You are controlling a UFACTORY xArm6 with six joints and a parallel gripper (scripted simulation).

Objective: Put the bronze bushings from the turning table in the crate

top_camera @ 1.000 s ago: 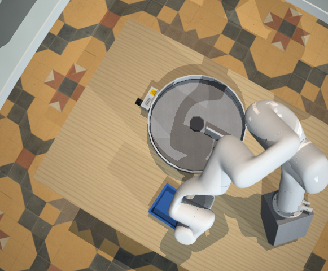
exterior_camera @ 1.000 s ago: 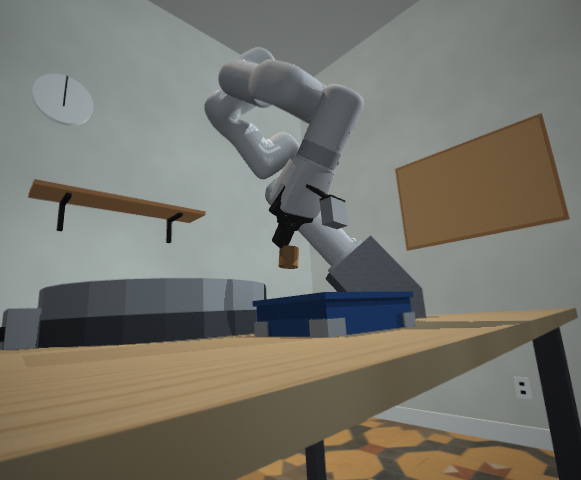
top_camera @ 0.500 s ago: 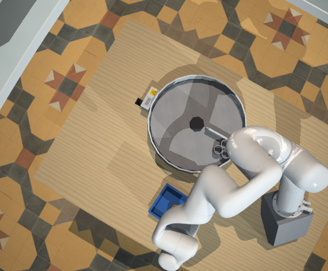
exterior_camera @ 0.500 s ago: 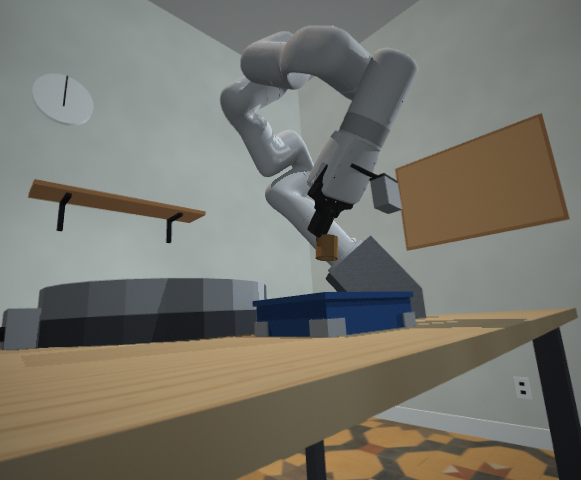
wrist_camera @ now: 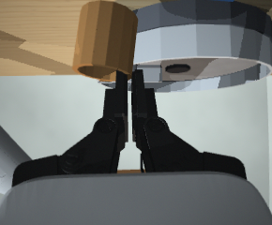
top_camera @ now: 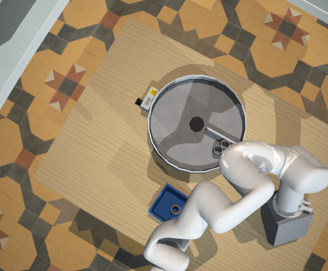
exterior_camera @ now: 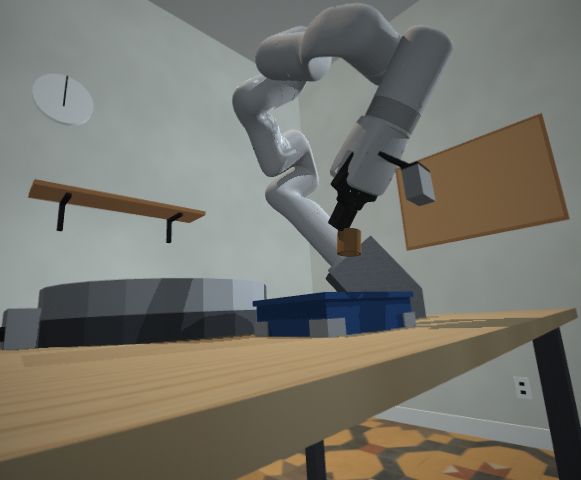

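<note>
My gripper is now 3 cm short of the blue crate, 1 cm to the left of it and 15 cm above it. Round my hand: turning table (7 cm ahead, 39 cm to the right, 13 cm below).
</note>
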